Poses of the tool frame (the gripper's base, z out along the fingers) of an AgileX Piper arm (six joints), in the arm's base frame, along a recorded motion.
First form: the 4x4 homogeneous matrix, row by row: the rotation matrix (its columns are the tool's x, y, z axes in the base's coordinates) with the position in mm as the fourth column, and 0 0 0 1 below. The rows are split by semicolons.
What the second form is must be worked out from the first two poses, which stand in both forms.
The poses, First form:
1: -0.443 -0.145 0.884 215; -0.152 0.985 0.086 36; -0.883 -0.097 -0.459 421; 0 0 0 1
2: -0.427 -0.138 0.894 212; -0.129 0.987 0.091 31; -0.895 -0.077 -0.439 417; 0 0 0 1
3: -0.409 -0.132 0.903 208; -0.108 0.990 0.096 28; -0.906 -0.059 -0.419 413; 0 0 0 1
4: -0.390 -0.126 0.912 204; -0.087 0.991 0.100 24; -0.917 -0.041 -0.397 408; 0 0 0 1
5: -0.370 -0.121 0.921 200; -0.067 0.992 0.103 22; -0.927 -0.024 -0.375 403; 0 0 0 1
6: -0.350 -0.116 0.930 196; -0.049 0.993 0.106 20; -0.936 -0.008 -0.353 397; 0 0 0 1
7: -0.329 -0.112 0.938 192; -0.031 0.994 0.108 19; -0.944 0.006 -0.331 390; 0 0 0 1
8: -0.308 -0.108 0.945 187; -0.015 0.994 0.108 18; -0.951 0.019 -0.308 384; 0 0 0 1
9: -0.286 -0.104 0.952 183; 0.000 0.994 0.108 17; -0.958 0.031 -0.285 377; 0 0 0 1
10: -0.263 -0.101 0.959 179; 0.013 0.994 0.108 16; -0.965 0.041 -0.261 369; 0 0 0 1
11: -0.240 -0.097 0.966 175; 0.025 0.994 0.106 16; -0.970 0.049 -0.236 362; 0 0 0 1
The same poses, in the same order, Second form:
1: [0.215 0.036 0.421], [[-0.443 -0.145 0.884], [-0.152 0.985 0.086], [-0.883 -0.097 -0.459]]
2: [0.212 0.031 0.417], [[-0.427 -0.138 0.894], [-0.129 0.987 0.091], [-0.895 -0.077 -0.439]]
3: [0.208 0.028 0.413], [[-0.409 -0.132 0.903], [-0.108 0.990 0.096], [-0.906 -0.059 -0.419]]
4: [0.204 0.024 0.408], [[-0.390 -0.126 0.912], [-0.087 0.991 0.100], [-0.917 -0.041 -0.397]]
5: [0.200 0.022 0.403], [[-0.370 -0.121 0.921], [-0.067 0.992 0.103], [-0.927 -0.024 -0.375]]
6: [0.196 0.020 0.397], [[-0.350 -0.116 0.930], [-0.049 0.993 0.106], [-0.936 -0.008 -0.353]]
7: [0.192 0.019 0.390], [[-0.329 -0.112 0.938], [-0.031 0.994 0.108], [-0.944 0.006 -0.331]]
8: [0.187 0.018 0.384], [[-0.308 -0.108 0.945], [-0.015 0.994 0.108], [-0.951 0.019 -0.308]]
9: [0.183 0.017 0.377], [[-0.286 -0.104 0.952], [0.000 0.994 0.108], [-0.958 0.031 -0.285]]
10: [0.179 0.016 0.369], [[-0.263 -0.101 0.959], [0.013 0.994 0.108], [-0.965 0.041 -0.261]]
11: [0.175 0.016 0.362], [[-0.240 -0.097 0.966], [0.025 0.994 0.106], [-0.970 0.049 -0.236]]
